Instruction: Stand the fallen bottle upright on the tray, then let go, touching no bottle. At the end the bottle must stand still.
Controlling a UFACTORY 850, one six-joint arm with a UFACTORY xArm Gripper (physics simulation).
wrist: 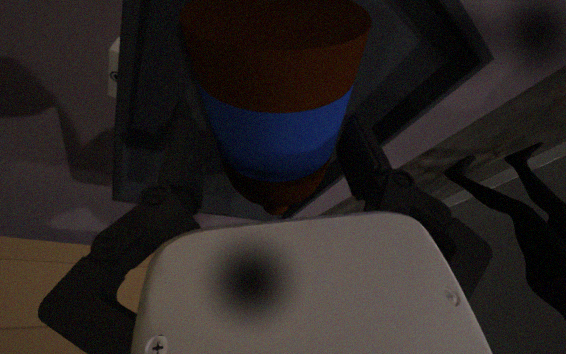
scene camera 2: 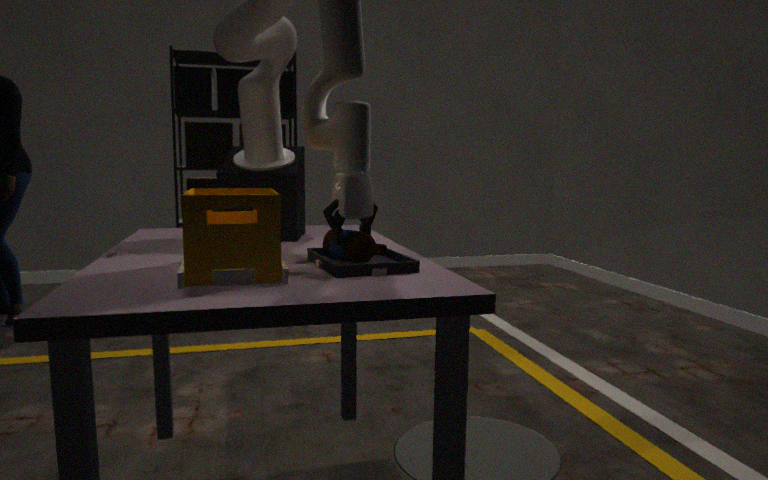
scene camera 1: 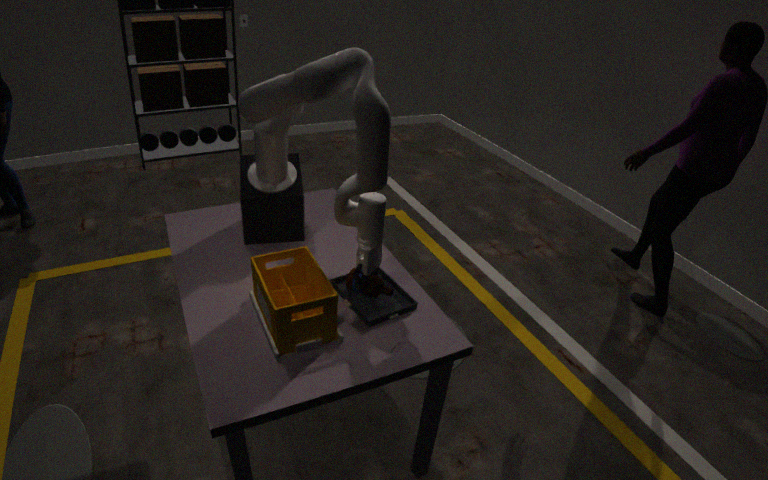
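A brown bottle with a blue band [scene camera 1: 378, 284] [scene camera 2: 360, 246] [wrist: 277, 137] lies on its side on the dark tray [scene camera 1: 396, 310] [scene camera 2: 400, 264] [wrist: 131, 75]. Its neck points toward the right in the second scene view, and its narrow end is low in the wrist view. My gripper [scene camera 1: 365, 276] [scene camera 2: 352, 235] [wrist: 274, 134] is open and points down, low over the tray. The fingers stand on either side of the bottle in the wrist view, and nothing is gripped. In the first scene view the wrist and fingers partly hide the bottle. Whether a finger touches it cannot be told.
A yellow-orange crate with dividers [scene camera 1: 305, 333] [scene camera 2: 232, 249] stands left of the tray on the pink-topped table [scene camera 1: 209, 362] [scene camera 2: 135, 294]. The arm's dark pedestal [scene camera 1: 271, 217] is at the back. A person [scene camera 1: 716, 124] is beyond the table at the right in the first scene view.
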